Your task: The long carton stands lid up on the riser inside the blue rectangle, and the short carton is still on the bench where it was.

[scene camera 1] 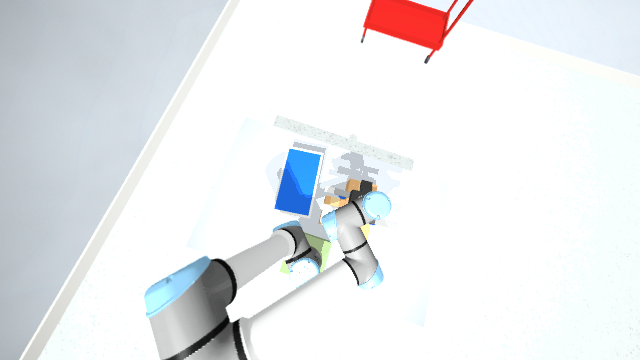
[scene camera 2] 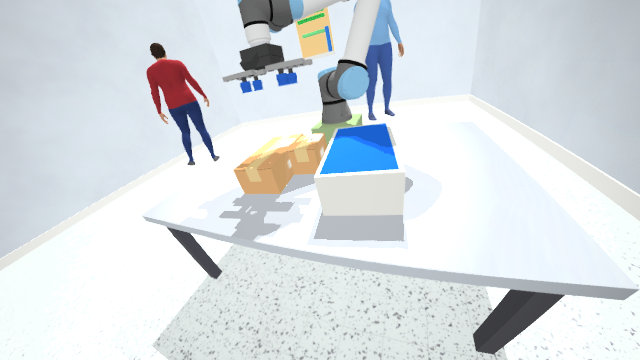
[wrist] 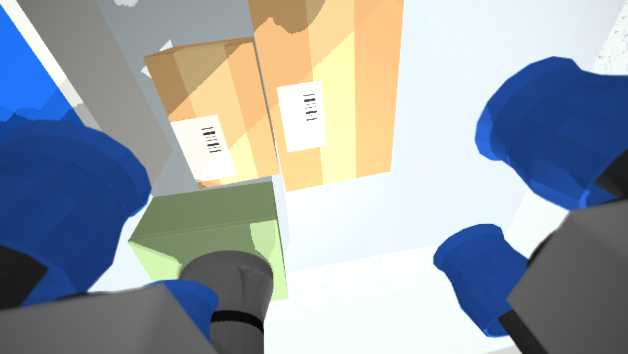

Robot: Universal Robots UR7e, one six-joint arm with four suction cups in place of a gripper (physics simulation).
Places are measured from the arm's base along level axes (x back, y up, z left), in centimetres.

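Pixels of known places: hand, tool point: [scene camera 2: 270, 87] [wrist: 325, 223]; arm's base, link origin: [scene camera 2: 337, 119] [wrist: 228, 281].
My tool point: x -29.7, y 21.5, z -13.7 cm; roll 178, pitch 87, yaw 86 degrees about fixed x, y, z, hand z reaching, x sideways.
Note:
For each thing: its top centre in the pictures, then the offset to it from my tool point. Level surfaces: height alone.
- long carton, top centre: [wrist: 333, 64] [scene camera 2: 272, 149] [scene camera 1: 358, 209] dx -1.9, dy -21.5, dz -6.1 cm
- bench, surface height: dy -31.8 cm
- short carton, top centre: [wrist: 222, 125] [scene camera 2: 306, 141] [scene camera 1: 332, 211] dx +2.9, dy -21.5, dz +7.1 cm
- riser, top centre: [scene camera 2: 359, 143] [scene camera 1: 298, 180] dx -8.0, dy -19.8, dz +28.7 cm
- blue rectangle, top centre: [scene camera 2: 359, 143] [scene camera 1: 298, 180] dx -8.0, dy -19.8, dz +28.7 cm
The long carton [scene camera 1: 353, 185] [scene camera 2: 262, 177] [wrist: 375, 100] lies lid up on the bench [scene camera 2: 475, 210], tan with a pale tape strip and a barcode label. The short carton [scene camera 1: 330, 201] [scene camera 2: 307, 156] [wrist: 215, 90] stands right beside it, between it and the riser. The riser [scene camera 2: 360, 195] [wrist: 92, 65] is a white box; the blue rectangle [scene camera 1: 305, 165] [scene camera 2: 360, 150] [wrist: 25, 65] on its top bears no carton. My gripper [scene camera 2: 269, 81], four blue suction cups, is open and holds nothing. It hangs well above the cartons. The arm hides part of both cartons in scene camera 1.
The arm's base stands on a green block [scene camera 2: 355, 121] [wrist: 210, 205] behind the cartons. A person in red [scene camera 2: 175, 85] and a person in light blue [scene camera 2: 382, 30] stand beyond the bench. A red trolley [scene camera 1: 407, 22] stands apart from the bench.

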